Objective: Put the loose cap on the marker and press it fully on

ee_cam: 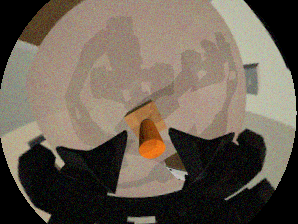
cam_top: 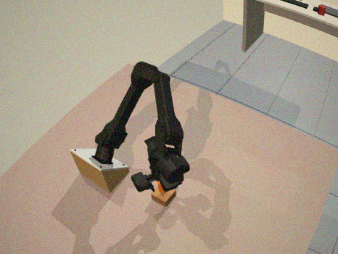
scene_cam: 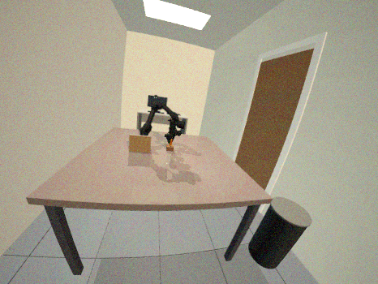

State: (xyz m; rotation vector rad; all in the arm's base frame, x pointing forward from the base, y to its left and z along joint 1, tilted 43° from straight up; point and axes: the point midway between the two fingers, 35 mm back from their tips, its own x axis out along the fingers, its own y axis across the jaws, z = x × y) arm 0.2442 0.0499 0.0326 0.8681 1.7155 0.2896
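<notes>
Now: the orange cap 10 mm above my gripper tip. Also, from my gripper tip: holder block: 50 mm below.
</notes>
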